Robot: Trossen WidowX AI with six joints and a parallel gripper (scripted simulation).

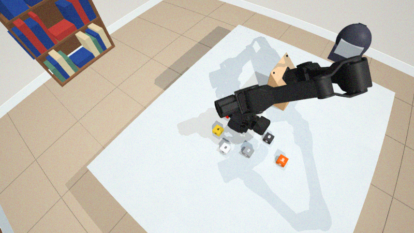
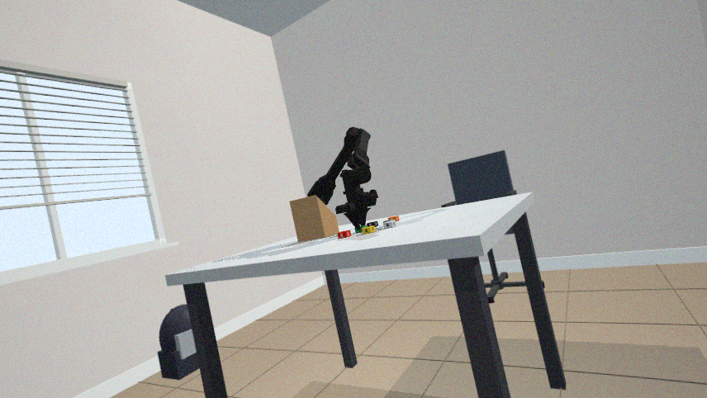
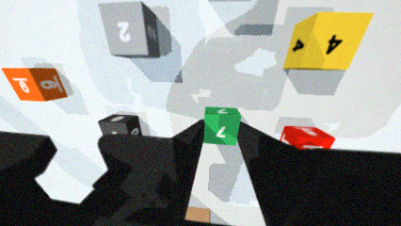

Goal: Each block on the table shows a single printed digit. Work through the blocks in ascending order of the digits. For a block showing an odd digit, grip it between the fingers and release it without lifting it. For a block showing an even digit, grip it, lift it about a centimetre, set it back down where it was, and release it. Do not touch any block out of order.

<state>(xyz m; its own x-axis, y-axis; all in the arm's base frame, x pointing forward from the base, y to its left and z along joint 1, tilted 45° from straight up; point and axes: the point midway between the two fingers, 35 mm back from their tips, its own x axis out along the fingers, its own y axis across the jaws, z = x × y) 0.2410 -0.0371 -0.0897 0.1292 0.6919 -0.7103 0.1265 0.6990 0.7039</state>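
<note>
The green block marked 7 is right at my gripper tip. Round my gripper tip: red block: 30 mm behind, 80 mm to the right; then yellow block: 60 mm ahead, 80 mm to the right; then grey block marked 2: 90 mm ahead, 70 mm to the left.
</note>
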